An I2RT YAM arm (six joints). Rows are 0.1 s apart.
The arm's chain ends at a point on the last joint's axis. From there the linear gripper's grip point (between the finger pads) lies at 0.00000 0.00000 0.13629 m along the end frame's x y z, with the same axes.
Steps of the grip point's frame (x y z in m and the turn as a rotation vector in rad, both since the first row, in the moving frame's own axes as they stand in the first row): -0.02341 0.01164 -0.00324 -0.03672 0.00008 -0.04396; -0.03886 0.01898 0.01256 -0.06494 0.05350 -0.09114; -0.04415 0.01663 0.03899 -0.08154 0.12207 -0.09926; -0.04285 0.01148 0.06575 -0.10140 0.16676 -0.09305
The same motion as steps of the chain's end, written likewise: -0.02353 0.00664 -0.00315 -0.03672 0.00008 -0.04396; -0.04654 0.01048 0.01304 -0.06494 0.05350 -0.09114; -0.06125 0.00640 0.04045 -0.08154 0.12207 -0.09926; -0.06604 -0.00118 0.06834 -0.10140 0.16676 -0.09305
